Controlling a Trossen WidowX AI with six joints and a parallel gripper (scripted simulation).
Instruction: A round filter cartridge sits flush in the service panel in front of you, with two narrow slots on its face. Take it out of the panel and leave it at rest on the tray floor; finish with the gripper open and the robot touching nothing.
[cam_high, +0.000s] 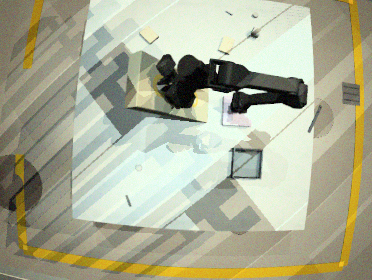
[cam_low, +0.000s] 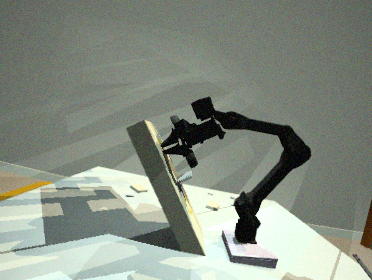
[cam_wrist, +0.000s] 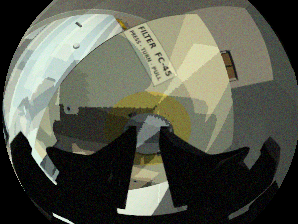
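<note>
The round filter cartridge lies 10 mm ahead of my gripper tip and 10 mm below it. From my gripper tip the other things lie so: tray 430 mm behind, 270 mm to the left, 270 mm below.
</note>
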